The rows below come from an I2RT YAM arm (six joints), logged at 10 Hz.
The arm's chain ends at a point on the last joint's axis. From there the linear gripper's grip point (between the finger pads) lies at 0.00 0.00 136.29 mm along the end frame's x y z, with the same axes.
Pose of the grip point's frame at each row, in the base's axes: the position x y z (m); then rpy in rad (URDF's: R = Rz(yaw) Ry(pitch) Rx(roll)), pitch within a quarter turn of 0, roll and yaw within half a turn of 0:
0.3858 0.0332 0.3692 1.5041 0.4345 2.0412
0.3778 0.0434 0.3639 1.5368 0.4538 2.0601
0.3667 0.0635 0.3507 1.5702 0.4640 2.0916
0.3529 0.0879 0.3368 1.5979 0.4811 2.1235
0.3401 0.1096 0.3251 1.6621 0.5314 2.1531
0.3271 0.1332 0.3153 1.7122 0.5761 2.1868
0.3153 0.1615 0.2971 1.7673 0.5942 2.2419
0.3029 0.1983 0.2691 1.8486 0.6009 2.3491
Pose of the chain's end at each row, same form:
0.2663 -0.0318 0.3610 1.5041 0.4345 2.0412
0.2585 -0.0224 0.3597 1.5368 0.4538 2.0601
0.2485 -0.0043 0.3506 1.5702 0.4640 2.0916
0.2360 0.0178 0.3401 1.5979 0.4811 2.1235
0.2233 0.0402 0.3358 1.6621 0.5314 2.1531
0.2109 0.0638 0.3314 1.7122 0.5761 2.1868
0.2014 0.0900 0.3191 1.7673 0.5942 2.2419
0.1947 0.1213 0.2999 1.8486 0.6009 2.3491

